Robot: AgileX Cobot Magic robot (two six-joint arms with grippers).
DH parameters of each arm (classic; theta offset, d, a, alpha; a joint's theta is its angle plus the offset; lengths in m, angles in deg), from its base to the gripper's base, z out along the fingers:
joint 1: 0 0.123 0 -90
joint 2: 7.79 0 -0.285 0
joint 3: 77.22 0 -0.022 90
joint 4: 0 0.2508 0 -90
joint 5: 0 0 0.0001 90
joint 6: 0 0.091 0 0
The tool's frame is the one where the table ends.
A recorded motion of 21 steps. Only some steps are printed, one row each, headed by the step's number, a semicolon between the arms.
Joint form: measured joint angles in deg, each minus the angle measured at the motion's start. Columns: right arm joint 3, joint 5, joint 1, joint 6, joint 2, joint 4; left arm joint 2, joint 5, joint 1, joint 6, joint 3, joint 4.
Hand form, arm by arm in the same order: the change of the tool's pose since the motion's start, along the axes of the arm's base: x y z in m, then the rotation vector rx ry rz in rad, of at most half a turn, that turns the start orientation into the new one. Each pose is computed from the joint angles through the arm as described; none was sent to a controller.
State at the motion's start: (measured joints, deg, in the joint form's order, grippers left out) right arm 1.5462 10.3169 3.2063 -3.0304 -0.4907 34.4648; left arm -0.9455 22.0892 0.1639 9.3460 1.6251 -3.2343
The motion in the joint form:
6: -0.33 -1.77 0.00 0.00 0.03 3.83; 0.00 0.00 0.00 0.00 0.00 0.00
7: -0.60 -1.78 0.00 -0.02 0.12 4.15; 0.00 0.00 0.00 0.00 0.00 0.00
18: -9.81 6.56 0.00 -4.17 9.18 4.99; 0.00 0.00 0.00 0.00 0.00 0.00
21: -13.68 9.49 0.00 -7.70 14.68 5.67; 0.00 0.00 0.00 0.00 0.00 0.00
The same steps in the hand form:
6: 0.0001 -0.0008 0.0048 0.0696 -0.0263 -0.0135; 0.0000 0.0000 0.0000 0.0000 0.0000 0.0000
7: 0.0001 -0.0008 0.0063 0.0750 -0.0292 -0.0132; 0.0000 0.0000 0.0000 0.0000 0.0000 0.0000
18: 0.0067 0.0080 0.0412 0.0061 0.0706 0.0834; 0.0000 0.0000 0.0000 0.0000 0.0000 0.0000
21: 0.0149 0.0115 0.0542 -0.0459 0.1254 0.1259; 0.0000 0.0000 0.0000 0.0000 0.0000 0.0000

